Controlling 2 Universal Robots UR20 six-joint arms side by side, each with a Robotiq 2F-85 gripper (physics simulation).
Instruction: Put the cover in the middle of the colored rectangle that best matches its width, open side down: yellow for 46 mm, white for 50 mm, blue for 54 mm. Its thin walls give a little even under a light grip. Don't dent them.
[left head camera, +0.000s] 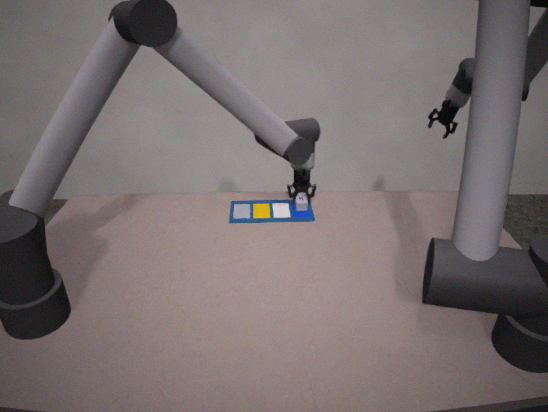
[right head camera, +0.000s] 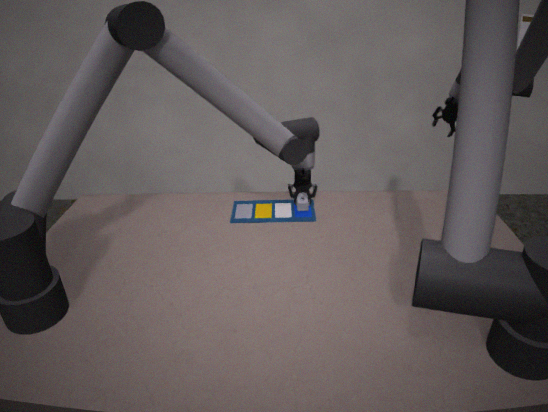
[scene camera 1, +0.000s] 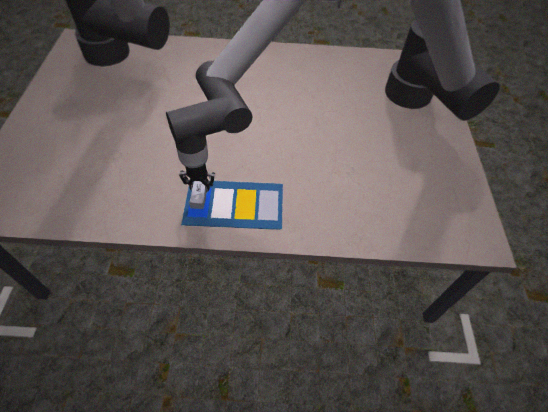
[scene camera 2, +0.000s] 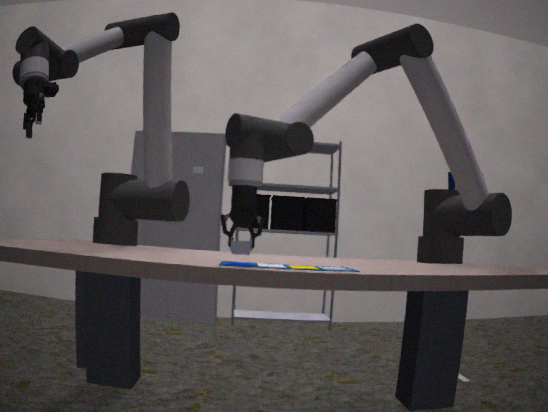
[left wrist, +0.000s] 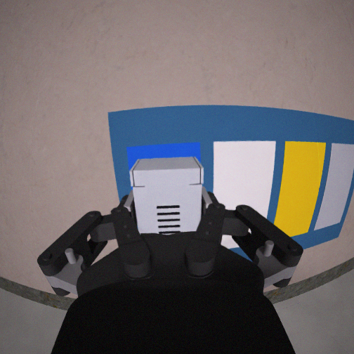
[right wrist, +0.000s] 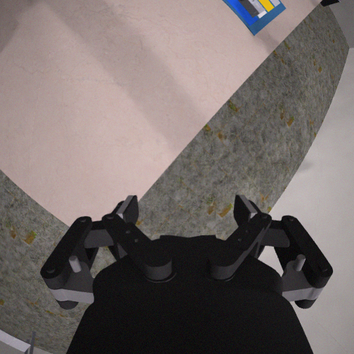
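The light grey cover (left head camera: 301, 203) (right head camera: 302, 203) (scene camera 1: 198, 195) (scene camera 2: 241, 247) (left wrist: 168, 200) is in my left gripper, above the blue rectangle (left head camera: 301, 213) (right head camera: 303, 214) (scene camera 1: 198, 213) (left wrist: 164, 150). In scene camera 2 a gap shows between it and the table. Its slotted face shows in the left wrist view; its open side is hidden. My left gripper (scene camera 2: 241, 245) is shut on it from both sides. The white rectangle (left head camera: 281, 210) (scene camera 1: 222, 203) (left wrist: 243, 175) and yellow rectangle (left head camera: 261, 211) (scene camera 1: 245, 204) (left wrist: 301, 185) lie beside the blue one. My right gripper (left head camera: 442, 131) (right wrist: 186, 205) is open and empty, high up.
The rectangles lie on a darker blue board (left head camera: 270, 220) (scene camera 1: 240, 225) (left wrist: 225, 120) near a long edge of the table (left head camera: 250, 300) (scene camera 1: 325, 125). A light grey rectangle (left head camera: 242, 211) (scene camera 1: 268, 205) is at its other end. A shelf rack (scene camera 2: 337, 240) and a grey cabinet (scene camera 2: 195, 225) stand behind the table in scene camera 2.
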